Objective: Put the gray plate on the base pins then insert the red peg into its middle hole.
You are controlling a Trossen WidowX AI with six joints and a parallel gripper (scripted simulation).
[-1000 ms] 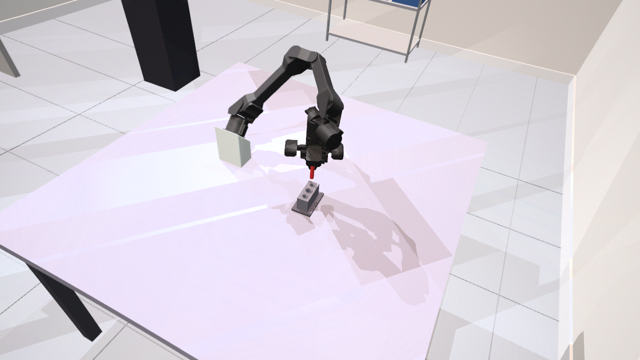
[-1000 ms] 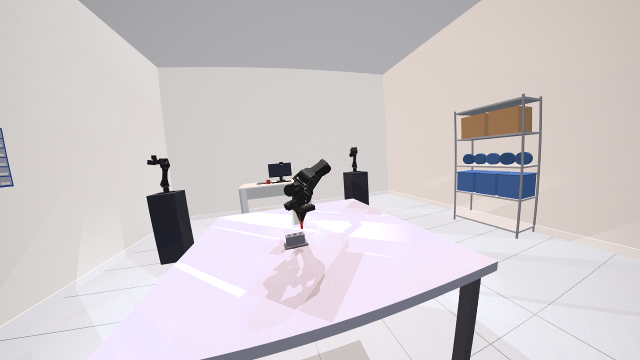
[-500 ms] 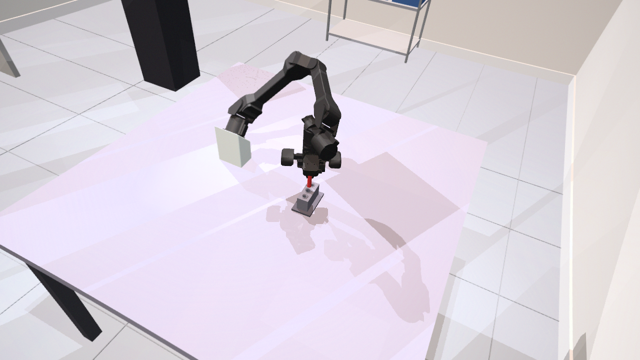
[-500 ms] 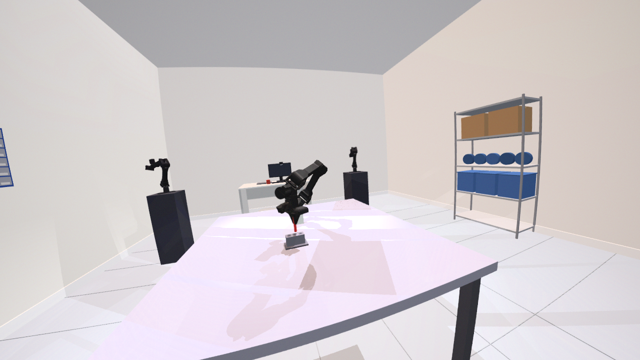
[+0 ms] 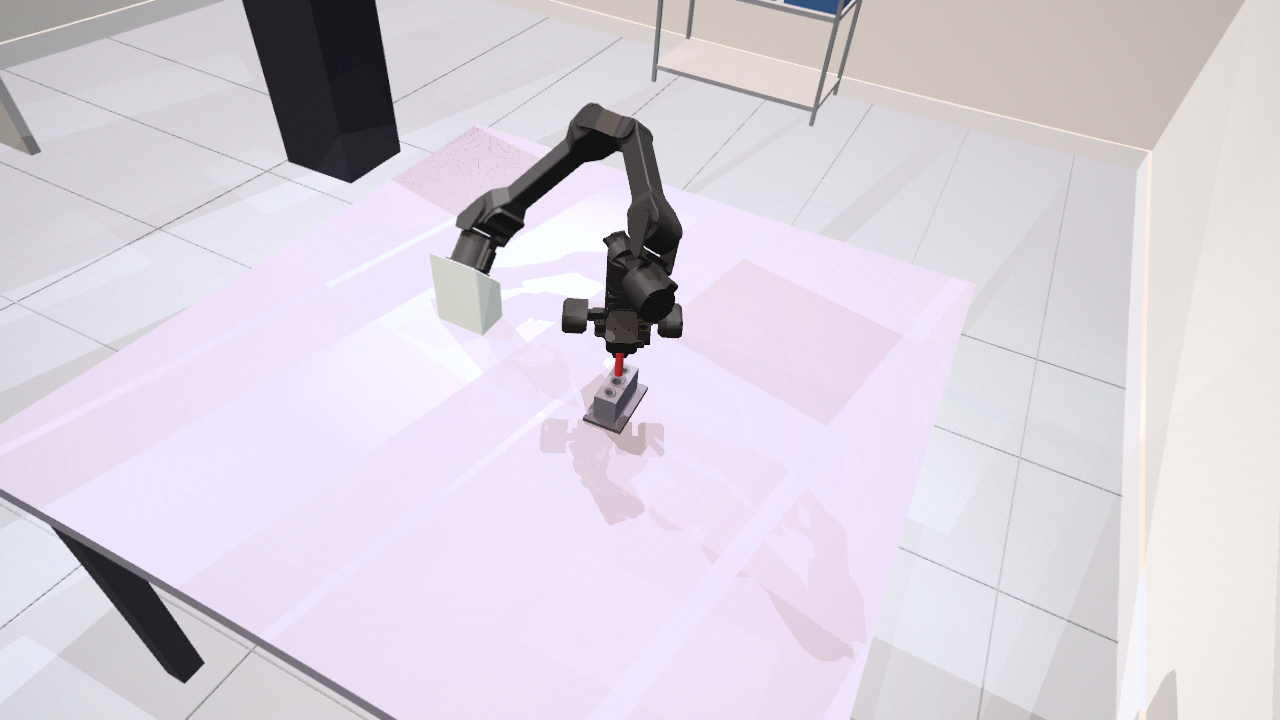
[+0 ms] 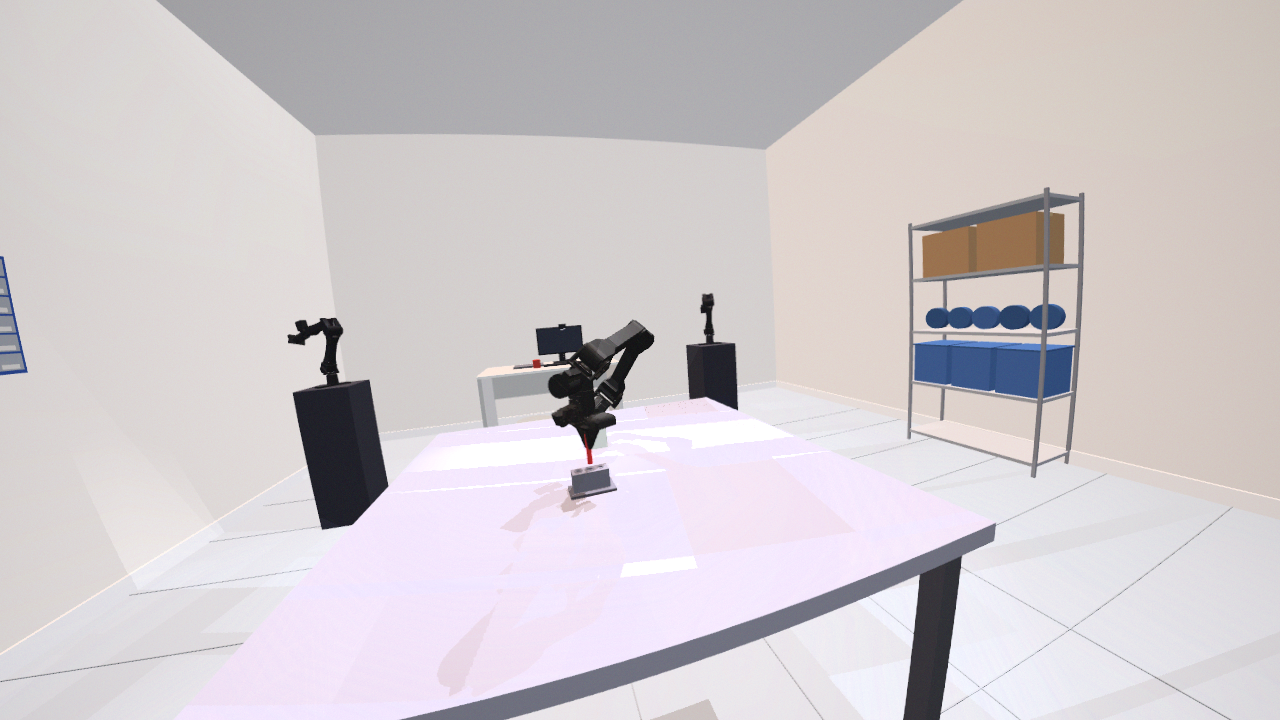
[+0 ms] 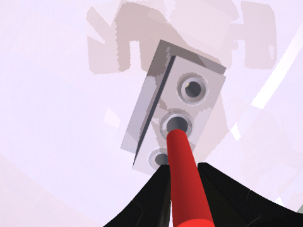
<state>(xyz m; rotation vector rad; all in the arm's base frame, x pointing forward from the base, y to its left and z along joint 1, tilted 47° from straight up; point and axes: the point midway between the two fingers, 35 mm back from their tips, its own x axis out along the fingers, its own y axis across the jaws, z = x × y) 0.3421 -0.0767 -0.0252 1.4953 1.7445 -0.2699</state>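
Now: the red peg right at my gripper tip. The rest, counted from my gripper tip: gray plate (70 mm below); then gray base (110 mm below).
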